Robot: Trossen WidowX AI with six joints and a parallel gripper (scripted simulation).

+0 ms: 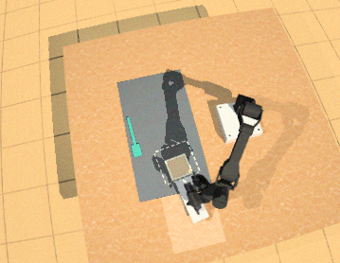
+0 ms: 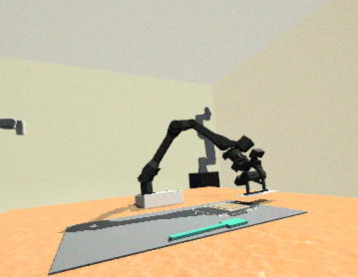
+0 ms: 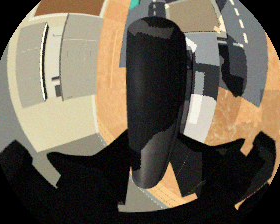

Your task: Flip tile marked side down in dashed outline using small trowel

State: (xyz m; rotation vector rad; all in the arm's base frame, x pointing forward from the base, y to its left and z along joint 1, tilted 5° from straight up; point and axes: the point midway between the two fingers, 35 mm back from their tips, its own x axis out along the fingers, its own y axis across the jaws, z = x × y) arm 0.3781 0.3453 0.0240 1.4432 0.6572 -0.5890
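The teal flat tool is 38 cm to the right of my gripper tip, 14 cm ahead of it and 8 cm below it. Round my gripper tip: tile 19 cm to the right, 8 cm below, 2 cm behind; small trowel 2 cm behind, 1 cm below; grey mat 39 cm to the right, 10 cm below.
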